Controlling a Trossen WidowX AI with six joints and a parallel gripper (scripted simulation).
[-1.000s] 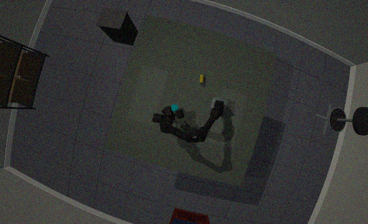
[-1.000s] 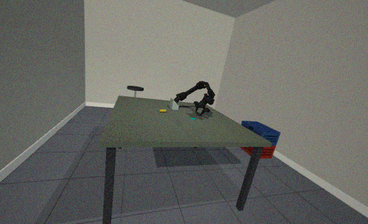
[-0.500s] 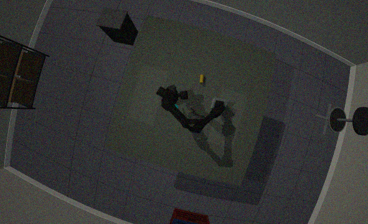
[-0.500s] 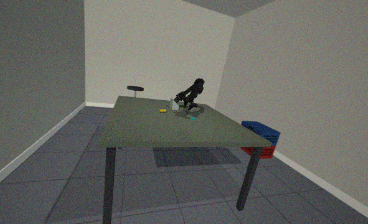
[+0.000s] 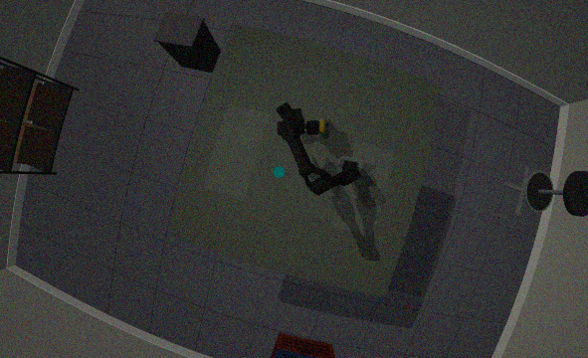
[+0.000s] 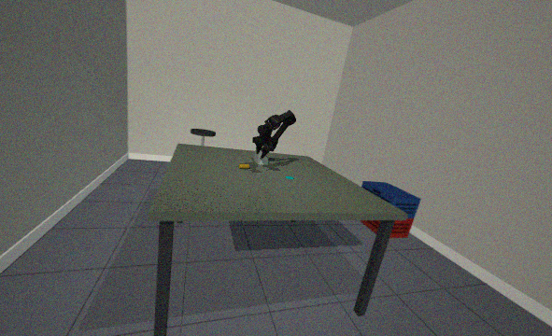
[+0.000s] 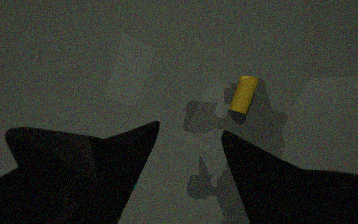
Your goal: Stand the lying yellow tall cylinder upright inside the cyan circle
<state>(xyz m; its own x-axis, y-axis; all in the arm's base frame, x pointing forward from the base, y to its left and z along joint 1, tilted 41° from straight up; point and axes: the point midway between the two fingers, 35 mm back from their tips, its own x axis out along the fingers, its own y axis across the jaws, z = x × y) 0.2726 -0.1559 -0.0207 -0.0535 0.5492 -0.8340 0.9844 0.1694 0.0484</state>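
Right now the yellow tall cylinder is 110 mm behind my gripper tip, 60 mm to the right of it and 110 mm below it. Also, from my gripper tip: cyan circle: 80 mm ahead, 220 mm to the left, 120 mm below.
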